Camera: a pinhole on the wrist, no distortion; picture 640 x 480 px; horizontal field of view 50.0 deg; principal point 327.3 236.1 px. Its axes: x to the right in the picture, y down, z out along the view. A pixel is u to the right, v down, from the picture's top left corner.
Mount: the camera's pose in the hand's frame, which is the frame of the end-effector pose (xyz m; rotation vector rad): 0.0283 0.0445 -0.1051 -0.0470 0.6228 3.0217
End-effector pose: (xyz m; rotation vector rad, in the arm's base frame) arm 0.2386 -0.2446 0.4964 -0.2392 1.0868 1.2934
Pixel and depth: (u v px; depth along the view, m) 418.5 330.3 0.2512
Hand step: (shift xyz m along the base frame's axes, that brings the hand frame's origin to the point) -0.0255 0.1241 0.1267
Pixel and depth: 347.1 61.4 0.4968
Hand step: -0.1530 0.3311 0.2925
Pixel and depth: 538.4 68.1 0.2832
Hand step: -0.1213 0.1195 0.2008
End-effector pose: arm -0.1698 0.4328 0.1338 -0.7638 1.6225 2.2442
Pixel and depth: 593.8 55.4 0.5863
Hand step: -0.1440 0.2128 0.5386
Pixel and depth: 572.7 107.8 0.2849
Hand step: -0.0777 0.0584 0.2409
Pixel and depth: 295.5 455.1 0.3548
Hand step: -0.1347 0.2194 0.1089
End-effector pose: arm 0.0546 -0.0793 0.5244 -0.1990 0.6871 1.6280
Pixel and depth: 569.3 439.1 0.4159
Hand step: 0.0086 0.0560 0.3566
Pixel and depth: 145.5 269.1 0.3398
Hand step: -0.1173 0.2057 0.1697
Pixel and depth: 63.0 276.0 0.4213
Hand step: -0.1302 0.3078 0.2065
